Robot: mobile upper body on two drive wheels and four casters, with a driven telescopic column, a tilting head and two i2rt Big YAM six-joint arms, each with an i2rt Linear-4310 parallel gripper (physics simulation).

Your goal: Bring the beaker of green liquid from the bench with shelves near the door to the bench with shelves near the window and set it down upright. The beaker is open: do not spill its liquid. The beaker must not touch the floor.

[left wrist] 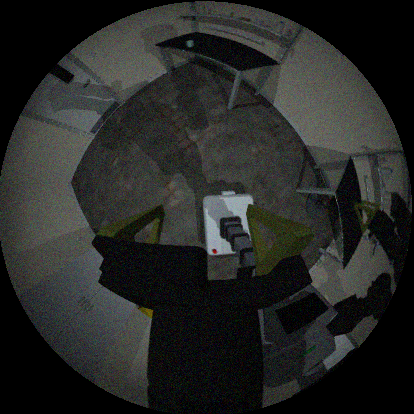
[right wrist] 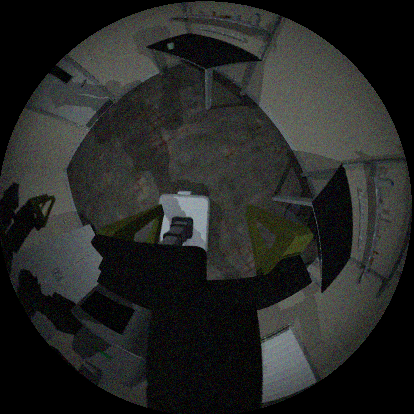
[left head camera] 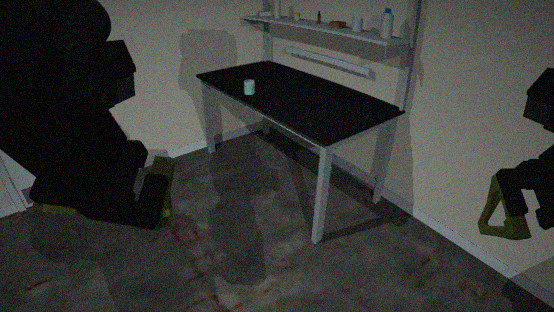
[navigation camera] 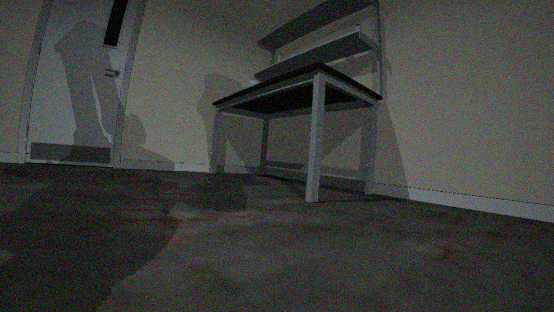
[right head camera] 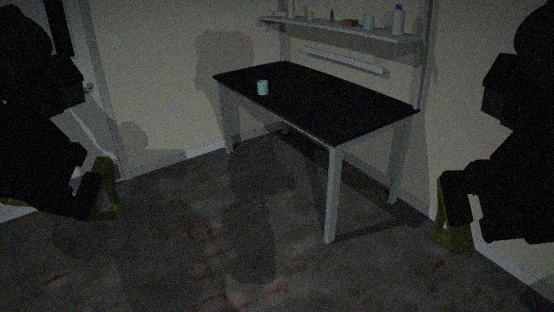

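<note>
The beaker (left head camera: pixel 249 87) (right head camera: pixel 262 88) (left wrist: pixel 190 43) (right wrist: pixel 170 46) with pale green liquid stands upright on the black top of the bench near the door (left head camera: pixel 320 105) (right head camera: pixel 332 105) (left wrist: pixel 227 54) (right wrist: pixel 215 52), close to its front edge at the left end. That bench also shows in the navigation camera (navigation camera: pixel 314 140). A second bench with shelves (left wrist: pixel 348 215) (right wrist: pixel 335 220) stands at the right in the wrist views. My left gripper (left wrist: pixel 204 208) is open and empty, well short of the beaker. My right gripper (right wrist: pixel 204 208) is open and empty, also far from it.
A shelf (left head camera: pixel 320 30) (right head camera: pixel 340 29) with bottles and small items hangs above the bench. The door (navigation camera: pixel 52 100) is at the left. The bench's near leg (left head camera: pixel 321 195) (right head camera: pixel 333 195) stands toward me. My white base (left wrist: pixel 215 207) (right wrist: pixel 200 210) shows between the fingers.
</note>
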